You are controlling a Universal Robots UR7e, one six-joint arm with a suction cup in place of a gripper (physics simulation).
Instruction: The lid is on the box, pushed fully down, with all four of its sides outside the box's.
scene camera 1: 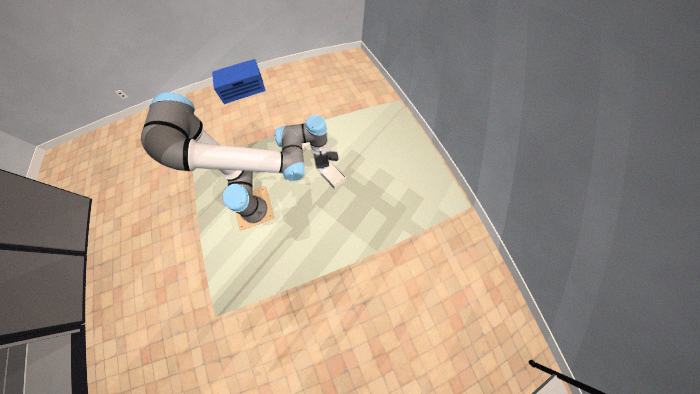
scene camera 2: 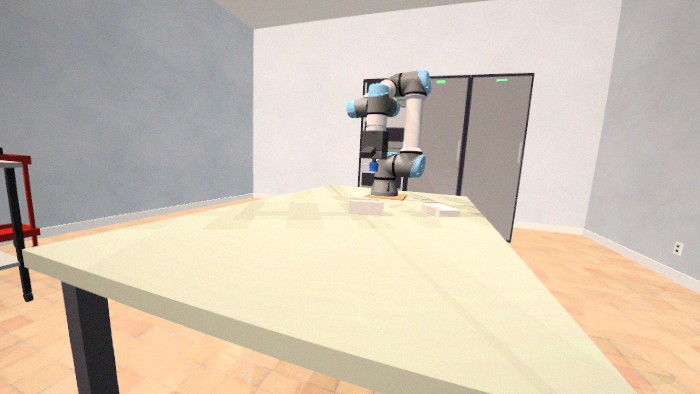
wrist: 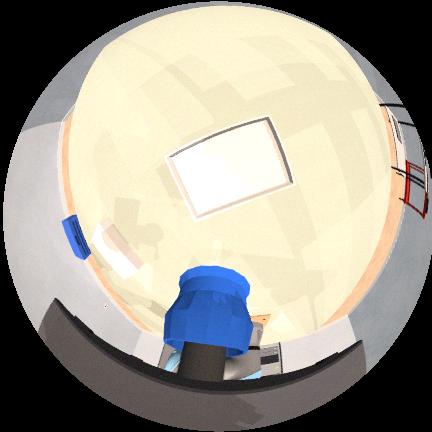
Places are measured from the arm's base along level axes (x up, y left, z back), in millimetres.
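Pixels of known places: hand at its tool point: [scene camera 2: 373, 171] [wrist: 213, 290]; arm's base at its link origin: [scene camera 1: 254, 209] [scene camera 2: 384, 194].
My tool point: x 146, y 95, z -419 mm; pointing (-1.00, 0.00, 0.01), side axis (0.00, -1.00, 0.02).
Note:
For each thing: its top centre in the pictures, then the offset to it from my tool point. Level surfaces: height alone.
- box at its top centre: [wrist: 230, 166] [scene camera 2: 365, 199] [scene camera 1: 333, 173] dx -107, dy -3, dz -51 mm
- lid at its top centre: [wrist: 110, 254] [scene camera 2: 440, 206] dx -128, dy +242, dz +134 mm
- pale table at its surface level: dx -154 mm
The box [scene camera 1: 333, 176] [scene camera 2: 366, 207] [wrist: 230, 170] stands upright on the table, open side up; its rim and inner floor show in the wrist view. The lid [scene camera 2: 440, 210] [wrist: 114, 250] lies flat on the table, apart from the box, to its right in scene camera 2 and at the lower left in the wrist view. In scene camera 1 the arm hides most or all of the lid. My gripper, a blue suction cup [scene camera 2: 373, 166] [wrist: 214, 280], points down and hangs well above the table near the box. Nothing hangs from the cup, and it touches neither part.
The pale table [scene camera 1: 270, 270] [scene camera 2: 280, 280] carries the arm's base on an orange plate [scene camera 1: 269, 200] [scene camera 2: 402, 197]. A blue cabinet [scene camera 1: 239, 81] [wrist: 76, 237] stands on the floor beyond the table. A red-framed cart [scene camera 2: 29, 195] [wrist: 407, 185] stands off the other side. Dark cabinets [scene camera 2: 495, 150] stand behind the arm.

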